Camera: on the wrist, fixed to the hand. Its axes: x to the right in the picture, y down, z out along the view.
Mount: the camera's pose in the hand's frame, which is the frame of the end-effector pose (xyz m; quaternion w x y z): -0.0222 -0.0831 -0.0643 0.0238 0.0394 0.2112 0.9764
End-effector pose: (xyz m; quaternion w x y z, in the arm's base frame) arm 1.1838 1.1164 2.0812 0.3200 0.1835 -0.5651 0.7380
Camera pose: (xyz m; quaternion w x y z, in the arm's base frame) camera 1.2623 1.1847 2.1078 0.6008 0.6906 0.0960 -0.3910
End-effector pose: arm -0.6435 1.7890 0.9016 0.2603 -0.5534 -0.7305 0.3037
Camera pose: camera -0.6459 1.7607 1.0052 0.1143 0.7803 -0.5899 -0.1733
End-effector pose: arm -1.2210 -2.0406 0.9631 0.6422 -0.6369 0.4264 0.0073
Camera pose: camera -1.2238 -2.0974 1.0542 0.0568 -0.4249 -0.7679 -0.4759
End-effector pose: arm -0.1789 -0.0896 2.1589 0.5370 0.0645 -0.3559 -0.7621
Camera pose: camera -0.2030 -0.0867 2.0543 0.8295 -0.1638 0.0119 0.5338
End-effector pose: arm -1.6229 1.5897 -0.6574 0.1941 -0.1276 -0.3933 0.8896
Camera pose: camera -1.5583 1.6727 -0.6358 0.7759 0.5673 -0.1913 -0.1992
